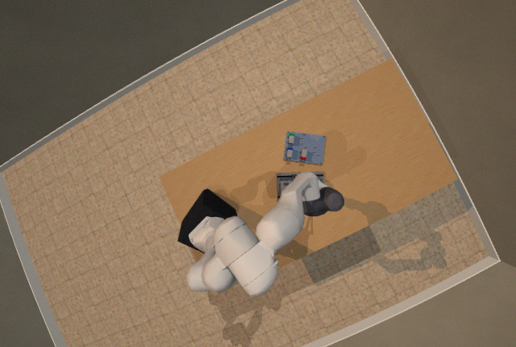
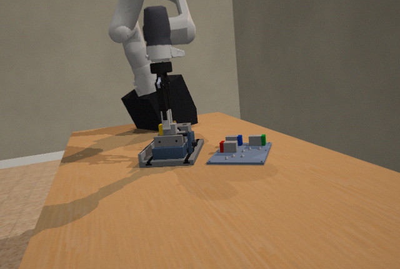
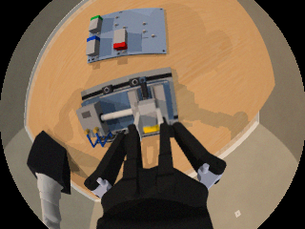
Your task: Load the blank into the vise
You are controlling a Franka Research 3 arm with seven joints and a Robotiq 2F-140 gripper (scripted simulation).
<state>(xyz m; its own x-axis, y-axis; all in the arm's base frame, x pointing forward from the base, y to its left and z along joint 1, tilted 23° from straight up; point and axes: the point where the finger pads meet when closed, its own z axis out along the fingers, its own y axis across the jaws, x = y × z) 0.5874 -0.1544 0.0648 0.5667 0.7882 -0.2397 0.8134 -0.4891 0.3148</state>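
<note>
The yellow-ended blank is 40 mm below my hand. The rest, counted from my hand: infeed plate 120 mm ahead, 230 mm to the left, 150 mm below; red-ended blank 90 mm ahead, 200 mm to the left, 120 mm below; blue-ended blank 20 mm ahead, 260 mm to the left, 120 mm below.
</note>
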